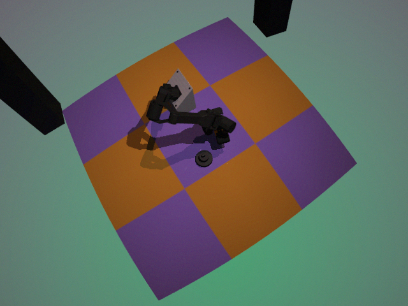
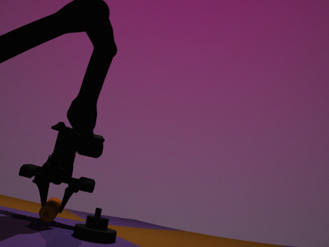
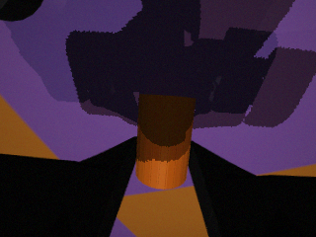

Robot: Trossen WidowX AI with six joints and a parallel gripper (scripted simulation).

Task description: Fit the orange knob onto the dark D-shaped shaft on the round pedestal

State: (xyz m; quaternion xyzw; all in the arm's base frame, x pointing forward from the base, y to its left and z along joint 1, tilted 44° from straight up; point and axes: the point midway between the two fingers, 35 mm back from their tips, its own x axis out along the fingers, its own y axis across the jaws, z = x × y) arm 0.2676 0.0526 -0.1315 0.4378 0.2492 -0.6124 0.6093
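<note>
The round black pedestal is 15 cm to the right of my gripper tip, 8 cm ahead of it and 1 cm above it. Also, from my gripper tip: orange knob (1 cm to the right, 1 cm above).
</note>
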